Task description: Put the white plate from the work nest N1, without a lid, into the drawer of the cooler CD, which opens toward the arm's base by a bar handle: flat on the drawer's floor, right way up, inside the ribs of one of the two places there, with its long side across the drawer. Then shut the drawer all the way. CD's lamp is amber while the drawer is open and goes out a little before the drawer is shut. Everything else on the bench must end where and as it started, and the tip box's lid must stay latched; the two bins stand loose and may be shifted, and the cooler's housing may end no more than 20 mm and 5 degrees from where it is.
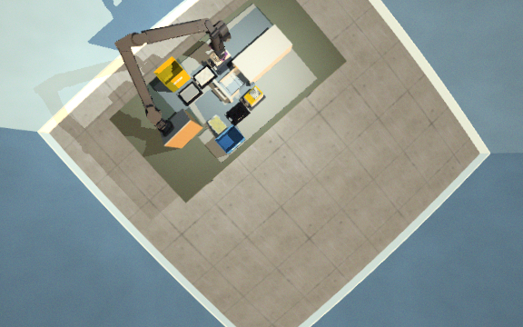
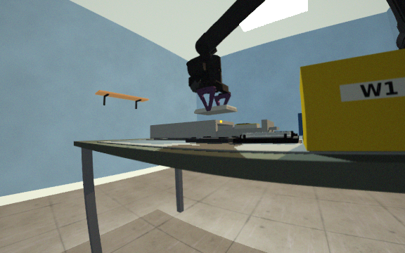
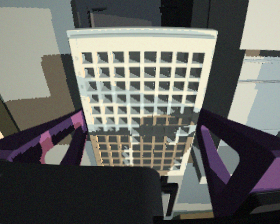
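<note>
Right now my hand is 180 mm to the left of the cooler drawer, 80 mm above it and 30 mm past it. The rest, counted from my hand: white plate (right at my hand); then cooler CD (180 mm to the right, 110 mm ahead, 80 mm below); then yellow tip box (370 mm to the right, 50 mm below, 10 mm behind).
</note>
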